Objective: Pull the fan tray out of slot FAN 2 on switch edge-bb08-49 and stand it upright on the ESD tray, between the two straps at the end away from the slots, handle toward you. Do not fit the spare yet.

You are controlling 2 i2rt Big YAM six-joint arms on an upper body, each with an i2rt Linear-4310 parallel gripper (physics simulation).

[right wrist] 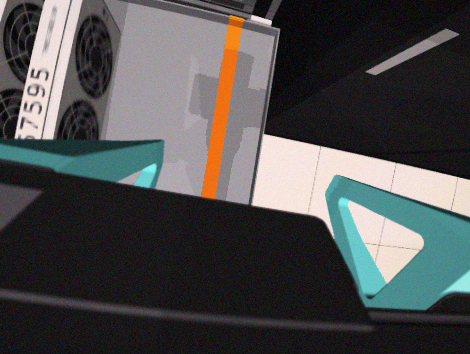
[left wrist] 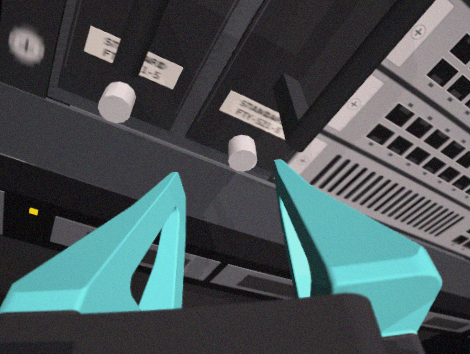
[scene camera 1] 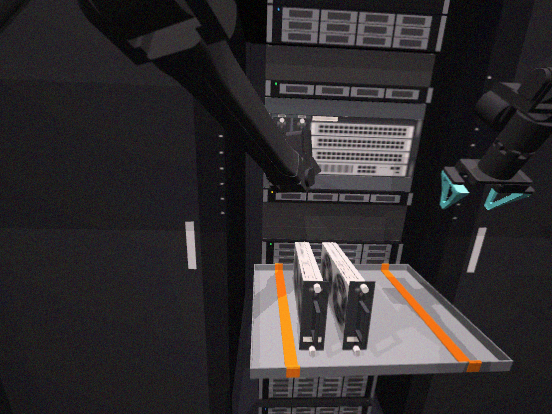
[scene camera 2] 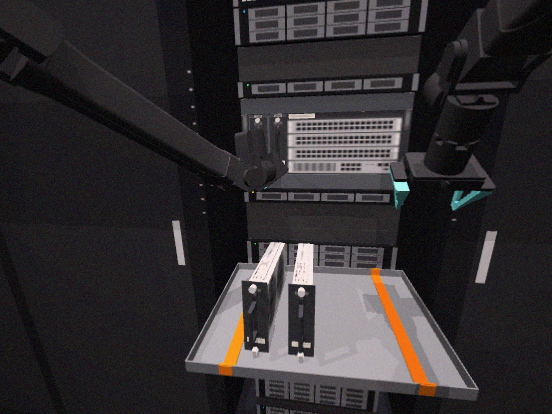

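Two dark fan trays sit in the switch (scene camera 1: 365, 157) (scene camera 2: 345, 145): the left one (left wrist: 195, 30) and the right one (left wrist: 260, 65), in the left wrist view. Slot numbers are not readable. My left gripper (left wrist: 227, 178) is part open and empty; its fingertips are below and around the right tray's lower white thumbscrew (left wrist: 242, 152), not gripping it. The arm hides these fingers in scene camera 1. My right gripper (scene camera 1: 465, 208) (scene camera 2: 425, 208) (right wrist: 251, 168) is wide open and empty, above and right of the ESD tray (scene camera 1: 380, 371) (scene camera 2: 325, 380) (right wrist: 270, 80). That tray has two orange straps, left (scene camera 1: 286, 315) and right (scene camera 1: 425, 315).
Two fan modules, left (scene camera 1: 306, 315) (scene camera 2: 262, 315) and right (scene camera 1: 351, 310) (scene camera 2: 308, 320), stand upright on the ESD tray near the left strap, handles toward the scene cameras. The tray has a raised rim. Servers fill the rack above and below the switch.
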